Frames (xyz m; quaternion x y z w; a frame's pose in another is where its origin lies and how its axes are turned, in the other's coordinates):
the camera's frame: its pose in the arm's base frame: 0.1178 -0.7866 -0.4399 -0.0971 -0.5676 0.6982 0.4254
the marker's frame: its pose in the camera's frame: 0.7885 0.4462 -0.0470 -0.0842 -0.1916 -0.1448 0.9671
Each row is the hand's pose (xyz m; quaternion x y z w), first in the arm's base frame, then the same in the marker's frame.
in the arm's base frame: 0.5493 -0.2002 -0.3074 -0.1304 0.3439 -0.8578 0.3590
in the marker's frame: -0.5714 -0.8471 -0.5007 0.4848 -0.3907 0.4871 0.6124
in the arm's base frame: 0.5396 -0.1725 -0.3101 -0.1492 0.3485 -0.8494 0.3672
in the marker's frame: -0.5572 -0.8310 -0.5209 0.4843 -0.4100 0.4757 0.6091
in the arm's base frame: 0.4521 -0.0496 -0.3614 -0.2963 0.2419 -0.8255 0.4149
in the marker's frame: -0.4902 -0.7041 -0.5902 0.5922 -0.4895 0.3815 0.5140
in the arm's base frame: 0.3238 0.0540 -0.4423 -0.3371 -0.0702 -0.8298 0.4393
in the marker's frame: -0.4218 -0.5370 -0.6237 0.7958 -0.4066 0.3418 0.2909
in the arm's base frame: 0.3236 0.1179 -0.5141 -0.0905 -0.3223 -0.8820 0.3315
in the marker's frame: -0.4470 -0.4635 -0.6802 0.8731 -0.0825 0.4512 0.1655
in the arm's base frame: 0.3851 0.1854 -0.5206 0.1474 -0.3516 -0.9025 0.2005
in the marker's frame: -0.4696 -0.4741 -0.7683 0.7991 0.1620 0.5475 0.1881
